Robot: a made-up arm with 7 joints. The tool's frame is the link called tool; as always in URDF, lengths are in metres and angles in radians. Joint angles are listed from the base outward. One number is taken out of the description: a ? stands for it. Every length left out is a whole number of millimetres.
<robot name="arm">
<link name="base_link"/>
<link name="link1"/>
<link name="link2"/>
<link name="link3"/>
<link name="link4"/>
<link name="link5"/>
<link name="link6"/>
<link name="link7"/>
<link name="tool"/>
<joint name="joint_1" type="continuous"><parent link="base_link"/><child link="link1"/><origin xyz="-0.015 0.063 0.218" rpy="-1.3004 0.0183 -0.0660"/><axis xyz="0 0 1"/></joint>
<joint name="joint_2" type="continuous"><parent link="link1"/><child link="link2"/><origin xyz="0.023 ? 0.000" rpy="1.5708 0.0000 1.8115"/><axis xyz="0 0 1"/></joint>
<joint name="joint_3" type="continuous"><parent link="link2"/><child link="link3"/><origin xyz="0.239 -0.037 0.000" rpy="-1.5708 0.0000 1.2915"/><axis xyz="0 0 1"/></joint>
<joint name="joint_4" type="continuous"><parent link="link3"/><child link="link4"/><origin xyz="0.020 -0.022 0.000" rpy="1.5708 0.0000 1.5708"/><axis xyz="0 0 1"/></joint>
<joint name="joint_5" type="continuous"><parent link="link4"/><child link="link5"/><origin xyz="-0.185 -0.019 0.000" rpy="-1.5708 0.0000 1.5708"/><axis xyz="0 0 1"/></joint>
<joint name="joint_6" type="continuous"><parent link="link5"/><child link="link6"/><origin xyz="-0.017 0.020 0.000" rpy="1.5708 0.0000 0.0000"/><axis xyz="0 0 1"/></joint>
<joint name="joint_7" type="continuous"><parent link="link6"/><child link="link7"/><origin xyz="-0.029 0.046 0.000" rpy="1.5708 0.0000 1.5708"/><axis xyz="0 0 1"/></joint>
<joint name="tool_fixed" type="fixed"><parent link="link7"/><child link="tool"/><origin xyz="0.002 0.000 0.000" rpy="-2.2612 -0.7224 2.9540"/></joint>
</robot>
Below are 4 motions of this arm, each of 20 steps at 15 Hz.
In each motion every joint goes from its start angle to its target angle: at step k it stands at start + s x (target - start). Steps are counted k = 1, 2, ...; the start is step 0. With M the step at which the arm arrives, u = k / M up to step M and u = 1 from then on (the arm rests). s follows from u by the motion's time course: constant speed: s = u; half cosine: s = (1 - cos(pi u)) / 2; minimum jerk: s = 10 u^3 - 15 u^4 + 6 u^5.
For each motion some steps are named. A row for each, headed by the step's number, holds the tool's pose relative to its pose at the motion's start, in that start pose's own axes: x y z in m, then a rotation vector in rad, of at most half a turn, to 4 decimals.
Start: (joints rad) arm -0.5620 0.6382 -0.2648 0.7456 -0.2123 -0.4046 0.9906
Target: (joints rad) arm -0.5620 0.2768 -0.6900 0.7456 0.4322 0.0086 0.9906
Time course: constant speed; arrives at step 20
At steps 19, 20:
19: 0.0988 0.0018 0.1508 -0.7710 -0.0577 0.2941
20: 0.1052 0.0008 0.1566 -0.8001 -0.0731 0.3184

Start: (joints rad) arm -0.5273 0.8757 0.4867 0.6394 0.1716 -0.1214 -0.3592
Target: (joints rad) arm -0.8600 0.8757 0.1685 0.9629 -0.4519 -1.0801 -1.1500
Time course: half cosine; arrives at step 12
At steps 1, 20:
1: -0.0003 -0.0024 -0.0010 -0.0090 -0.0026 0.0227
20: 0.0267 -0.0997 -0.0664 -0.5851 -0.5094 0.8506

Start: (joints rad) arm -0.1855 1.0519 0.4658 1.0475 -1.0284 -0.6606 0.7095
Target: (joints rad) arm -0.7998 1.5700 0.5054 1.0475 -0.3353 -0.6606 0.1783
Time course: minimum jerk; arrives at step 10
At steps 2, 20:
2: 0.0034 -0.0200 0.0017 -0.0291 0.0136 0.0648
20: 0.1228 -0.2763 -0.1057 -0.4915 -0.2119 0.8734

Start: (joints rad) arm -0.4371 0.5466 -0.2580 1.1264 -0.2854 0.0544 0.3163
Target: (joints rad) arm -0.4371 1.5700 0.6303 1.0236 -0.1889 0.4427 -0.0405
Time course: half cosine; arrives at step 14
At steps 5, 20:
5: 0.0297 0.0934 -0.1171 0.2427 -0.0716 -0.0945
20: 0.2748 0.3324 -0.2785 0.7988 -0.3977 -0.0022

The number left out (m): 0.030
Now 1 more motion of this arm.
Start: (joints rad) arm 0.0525 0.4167 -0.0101 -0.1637 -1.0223 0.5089 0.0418
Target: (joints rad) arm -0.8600 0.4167 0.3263 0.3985 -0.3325 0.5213 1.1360
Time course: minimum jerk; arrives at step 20
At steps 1, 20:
1: 0.0000 -0.0002 -0.0003 0.0004 -0.0017 -0.0008
20: 0.1067 -0.2227 -0.1393 0.7972 -1.3047 -0.2039

